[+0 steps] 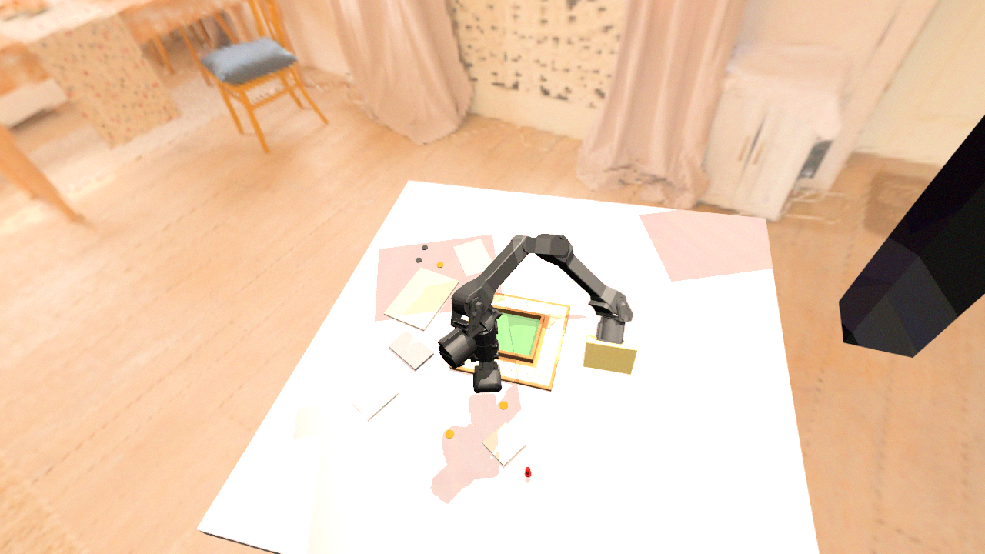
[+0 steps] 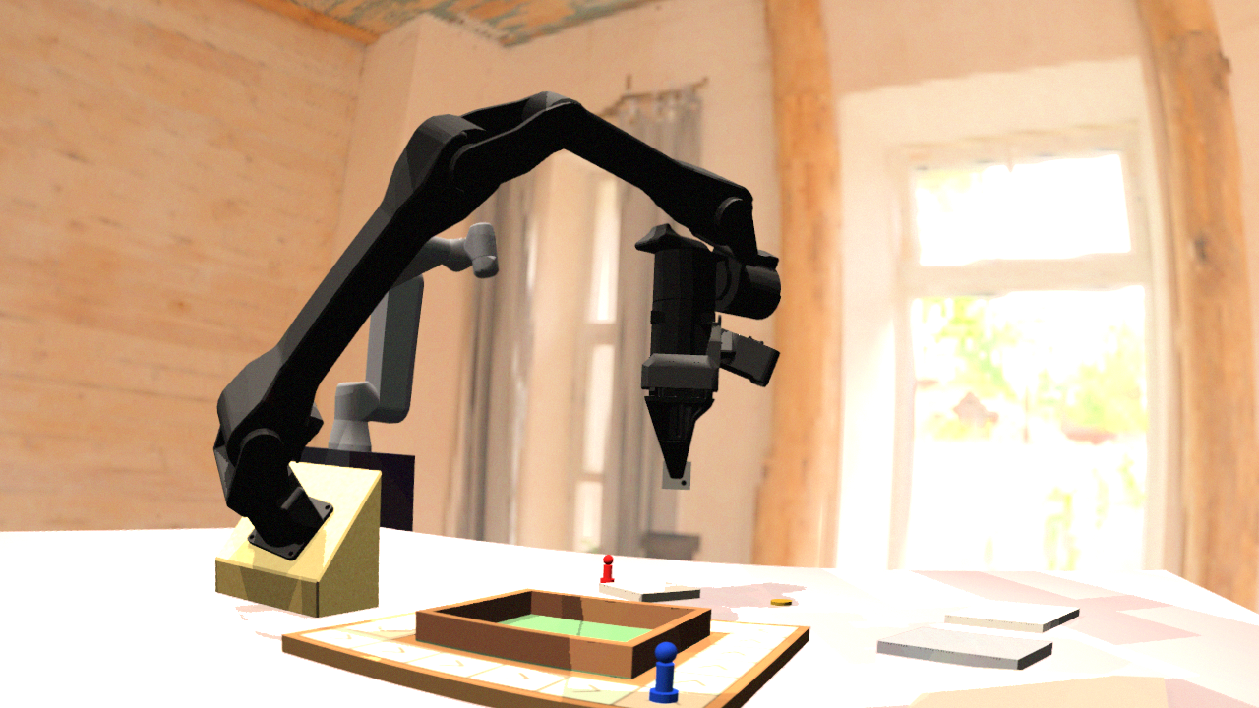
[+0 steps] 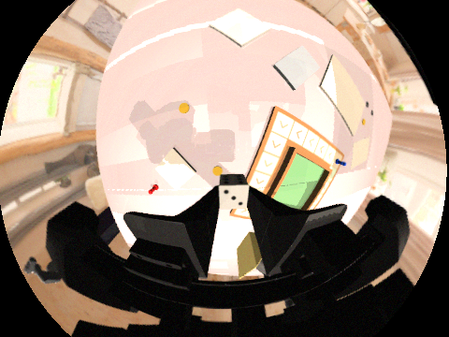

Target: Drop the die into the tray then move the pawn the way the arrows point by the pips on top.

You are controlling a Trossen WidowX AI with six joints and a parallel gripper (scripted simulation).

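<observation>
My gripper tip is 300 mm to the left of the blue pawn, 130 mm short of it and 100 mm above it. The rest, counted from my gripper tip: red pawn: 160 mm to the left, 150 mm behind, 110 mm below; then green tray floor: 200 mm to the right, 120 mm below, 10 mm ahead; then white die: right at my gripper tip.
</observation>
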